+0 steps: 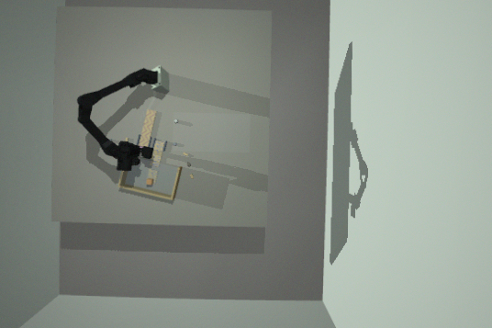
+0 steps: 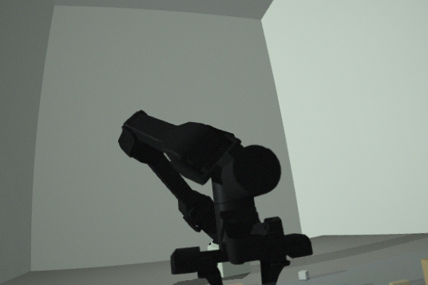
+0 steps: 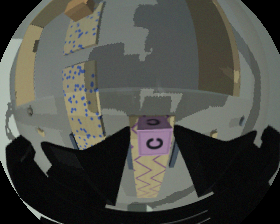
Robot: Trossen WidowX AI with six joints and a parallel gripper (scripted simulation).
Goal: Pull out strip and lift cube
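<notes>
The blue-dotted strip is 2 cm ahead of my gripper tip, 9 cm to the left of it and 1 cm below it. Also, from my gripper tip: purple labelled cube: 1 cm above.
</notes>
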